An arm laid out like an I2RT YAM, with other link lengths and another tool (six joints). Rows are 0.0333 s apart.
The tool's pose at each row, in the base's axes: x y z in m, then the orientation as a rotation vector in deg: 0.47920, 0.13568, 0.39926, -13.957, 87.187, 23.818; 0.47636, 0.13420, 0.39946, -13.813, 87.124, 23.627; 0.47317, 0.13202, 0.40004, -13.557, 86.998, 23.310; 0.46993, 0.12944, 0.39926, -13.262, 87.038, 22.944; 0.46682, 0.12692, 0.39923, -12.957, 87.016, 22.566; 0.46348, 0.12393, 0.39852, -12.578, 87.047, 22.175; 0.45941, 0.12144, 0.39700, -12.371, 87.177, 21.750; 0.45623, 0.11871, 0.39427, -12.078, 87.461, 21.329; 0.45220, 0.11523, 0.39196, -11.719, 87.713, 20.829; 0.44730, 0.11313, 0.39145, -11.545, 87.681, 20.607; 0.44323, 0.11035, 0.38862, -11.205, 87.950, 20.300; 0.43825, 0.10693, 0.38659, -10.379, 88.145, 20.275; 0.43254, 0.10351, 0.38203, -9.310, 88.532, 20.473; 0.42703, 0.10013, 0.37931, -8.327, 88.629, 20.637; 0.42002, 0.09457, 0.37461, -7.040, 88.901, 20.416
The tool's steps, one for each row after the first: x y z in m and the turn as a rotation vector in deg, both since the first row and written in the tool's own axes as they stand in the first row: -0.00036, -0.00016, -0.00318, 0.204, -0.092, -0.050; -0.00117, -0.00077, -0.00696, 0.552, -0.268, -0.128; -0.00068, -0.00186, -0.01100, 0.973, -0.291, -0.182; -0.00093, -0.00287, -0.01486, 1.402, -0.376, -0.250; -0.00055, -0.00429, -0.01916, 1.893, -0.424, -0.271; 0.00069, -0.00504, -0.02395, 2.305, -0.338, -0.399; 0.00311, -0.00649, -0.02809, 2.787, -0.120, -0.442; 0.00502, -0.00823, -0.03328, 3.356, 0.056, -0.503; 0.00530, -0.00818, -0.03863, 3.603, -0.009, -0.549; 0.00781, -0.00932, -0.04360, 4.040, 0.186, -0.492; 0.00946, -0.01059, -0.04962, 4.600, 0.202, 0.026; 0.01362, -0.01181, -0.05643, 5.193, 0.354, 0.873; 0.01595, -0.01290, -0.06295, 5.723, 0.247, 1.591; 0.02001, -0.01555, -0.07182, 6.704, 0.262, 2.278
